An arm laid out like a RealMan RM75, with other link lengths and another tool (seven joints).
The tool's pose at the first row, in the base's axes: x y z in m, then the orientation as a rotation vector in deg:
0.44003 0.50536 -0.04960 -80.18 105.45 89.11
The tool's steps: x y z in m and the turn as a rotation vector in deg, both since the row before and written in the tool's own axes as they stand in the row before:
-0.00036 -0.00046 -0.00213 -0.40 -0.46 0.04
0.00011 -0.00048 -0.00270 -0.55 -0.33 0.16
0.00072 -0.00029 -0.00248 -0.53 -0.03 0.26
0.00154 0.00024 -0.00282 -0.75 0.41 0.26
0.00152 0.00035 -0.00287 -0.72 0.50 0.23
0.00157 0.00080 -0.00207 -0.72 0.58 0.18
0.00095 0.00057 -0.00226 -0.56 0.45 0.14
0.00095 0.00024 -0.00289 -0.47 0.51 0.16
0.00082 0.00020 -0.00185 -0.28 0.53 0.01
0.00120 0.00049 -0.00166 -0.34 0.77 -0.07
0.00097 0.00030 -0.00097 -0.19 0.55 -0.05
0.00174 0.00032 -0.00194 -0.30 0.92 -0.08
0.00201 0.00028 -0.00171 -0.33 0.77 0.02
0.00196 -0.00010 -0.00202 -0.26 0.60 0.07
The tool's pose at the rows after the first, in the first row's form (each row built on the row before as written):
0.44124 0.50367 -0.04886 -79.85 105.01 89.77
0.44244 0.50126 -0.04833 -79.64 104.68 90.61
0.44315 0.49876 -0.04827 -79.66 104.63 91.35
0.44317 0.49554 -0.04846 -80.23 104.70 92.15
0.44317 0.49227 -0.04855 -80.90 104.80 92.87
0.44253 0.48963 -0.04866 -81.69 104.89 93.53
0.44247 0.48713 -0.04836 -82.31 104.96 94.05
0.44295 0.48413 -0.04805 -82.94 105.13 94.45
0.44314 0.48211 -0.04798 -83.62 105.26 94.55
0.44287 0.48002 -0.04807 -84.64 105.40 94.57
0.44260 0.47866 -0.04831 -85.35 105.53 94.52
0.44239 0.47609 -0.04878 -86.53 105.75 94.42
0.44203 0.47357 -0.04953 -87.49 105.98 94.46
0.44216 0.47087 -0.05034 -88.21 106.21 94.52

